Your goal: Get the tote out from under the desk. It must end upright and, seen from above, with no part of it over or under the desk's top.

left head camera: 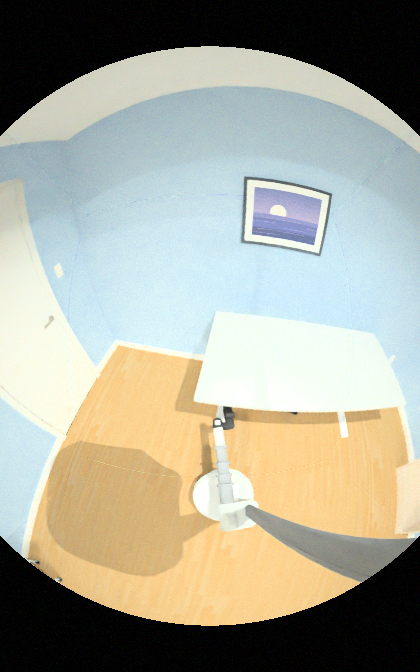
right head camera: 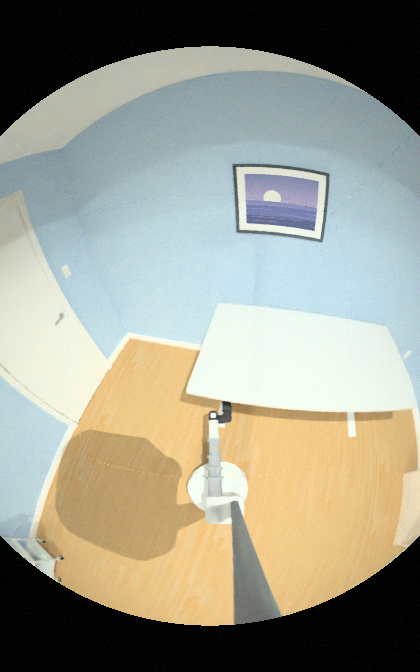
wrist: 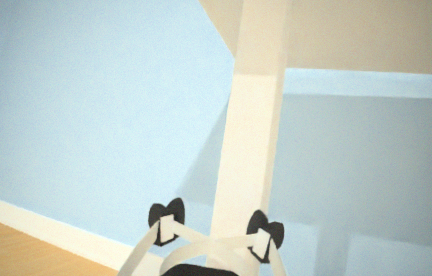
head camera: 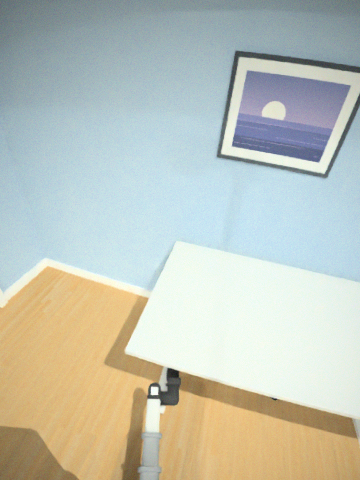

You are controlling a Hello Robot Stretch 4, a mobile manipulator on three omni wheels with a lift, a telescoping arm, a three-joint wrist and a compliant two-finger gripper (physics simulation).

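Places are measured from the robot's base along level axes (x back, y left, z down), in centimetres.
Pixels of known places: gripper, fingertip midpoint: (wrist: 216,219).
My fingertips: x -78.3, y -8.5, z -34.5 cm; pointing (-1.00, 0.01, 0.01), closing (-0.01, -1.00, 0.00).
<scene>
For each thing: its top centre in the pictures, then the offset to it from my fingertips. "spot": a spot on its surface instead. Level surfaces: height alone.
- desk, its level: dz -34.8 cm
- tote, middle of its top: (head camera: 263,367) (left head camera: 287,395) dz +27.3, dx +4.1, dy -62.4 cm
- desk's white leg, surface spot: (wrist: 247,130) spot: dz -9.2, dx -2.8, dy -1.9 cm
The desk (head camera: 250,320) (left head camera: 300,365) (right head camera: 300,360) has a white top that hides most of what is under it. A tiny dark bit of the tote (head camera: 274,398) (left head camera: 293,412) shows just past the desk's front edge; its pose is hidden. The tote does not show in the right head or wrist views. My gripper (wrist: 216,219) is open, with nothing seen between its fingertips. The arm reaches to the desk's front edge near its left end, and the fingers are hidden from the head views. In the wrist view, the desk's white leg (wrist: 247,130) rises behind the fingers, below the desk's underside (wrist: 360,35).
The desk's other leg has its foot (left head camera: 343,425) (right head camera: 351,425) sticking out at the front right. A beige object (left head camera: 407,495) (right head camera: 412,505) stands at the far right. A wheeled cart shows in part at the lower left of the right head view. The blue wall stands behind the desk.
</scene>
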